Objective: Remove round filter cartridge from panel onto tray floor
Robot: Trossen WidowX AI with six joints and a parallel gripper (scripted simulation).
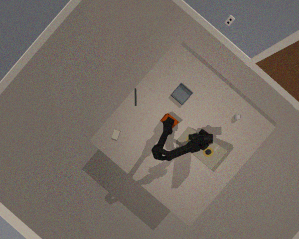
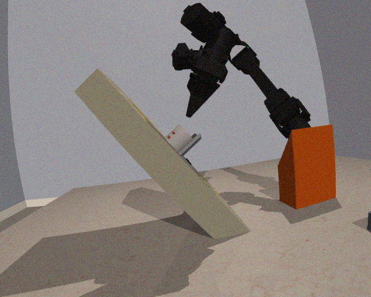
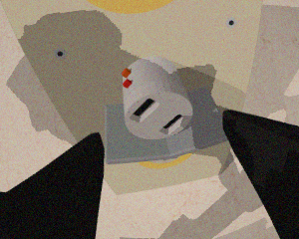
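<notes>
Now: the round filter cartridge 4 cm below my gripper tip and 2 cm ahead of it. The rest, counted from my gripper tip: service panel: 6 cm below, 6 cm ahead, 1 cm to the right; white block: 62 cm behind, 34 cm to the right, 23 cm below; grey tray: 33 cm to the left, 29 cm behind, 22 cm below.
</notes>
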